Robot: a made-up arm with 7 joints. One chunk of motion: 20 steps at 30 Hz.
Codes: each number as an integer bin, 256 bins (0 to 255) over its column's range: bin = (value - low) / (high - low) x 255, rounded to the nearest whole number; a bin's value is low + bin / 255 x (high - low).
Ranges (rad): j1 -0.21..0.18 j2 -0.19..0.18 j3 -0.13..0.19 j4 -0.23..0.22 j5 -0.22..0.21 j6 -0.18..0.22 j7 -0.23..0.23
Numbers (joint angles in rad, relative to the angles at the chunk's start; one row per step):
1: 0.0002 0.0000 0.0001 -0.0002 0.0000 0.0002 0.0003
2: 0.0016 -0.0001 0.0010 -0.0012 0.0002 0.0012 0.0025
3: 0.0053 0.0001 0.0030 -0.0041 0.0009 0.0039 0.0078
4: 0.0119 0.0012 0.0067 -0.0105 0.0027 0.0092 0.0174
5: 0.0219 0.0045 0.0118 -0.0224 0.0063 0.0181 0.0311
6: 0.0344 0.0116 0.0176 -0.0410 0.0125 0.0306 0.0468
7: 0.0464 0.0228 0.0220 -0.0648 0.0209 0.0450 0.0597
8: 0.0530 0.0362 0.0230 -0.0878 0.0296 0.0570 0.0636
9: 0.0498 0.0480 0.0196 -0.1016 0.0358 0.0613 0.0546
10: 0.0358 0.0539 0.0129 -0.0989 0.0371 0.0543 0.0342
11: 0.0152 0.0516 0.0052 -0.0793 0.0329 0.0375 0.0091
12: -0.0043 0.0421 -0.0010 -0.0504 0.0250 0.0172 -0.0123
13: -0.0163 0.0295 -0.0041 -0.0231 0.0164 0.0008 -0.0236
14: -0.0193 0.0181 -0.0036 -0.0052 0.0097 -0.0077 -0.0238
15: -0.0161 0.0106 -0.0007 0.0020 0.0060 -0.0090 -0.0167
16: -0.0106 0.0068 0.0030 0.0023 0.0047 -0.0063 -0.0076
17: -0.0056 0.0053 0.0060 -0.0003 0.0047 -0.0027 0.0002
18: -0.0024 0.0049 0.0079 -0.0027 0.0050 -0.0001 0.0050
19: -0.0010 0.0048 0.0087 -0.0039 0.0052 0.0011 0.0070
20: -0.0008 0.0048 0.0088 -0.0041 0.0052 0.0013 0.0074
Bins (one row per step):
1: 137 131 104 130 130 115 128
2: 138 131 104 130 131 116 129
3: 141 131 106 128 131 117 132
4: 145 132 109 124 132 121 137
5: 152 134 113 118 134 126 145
6: 160 139 118 107 138 134 153
7: 168 147 121 94 143 143 161
8: 172 156 122 81 148 151 163
9: 170 164 119 73 152 154 158
10: 161 168 114 74 152 149 146
11: 147 167 108 85 150 139 133
12: 134 160 103 102 145 126 121
13: 127 151 100 117 140 115 114
14: 125 143 101 127 136 110 114
15: 127 138 103 131 134 109 118
16: 130 136 106 132 133 111 123
17: 134 135 108 130 133 113 128
18: 136 134 110 129 133 115 130
19: 137 134 111 128 134 115 131
20: 137 134 111 128 134 116 132

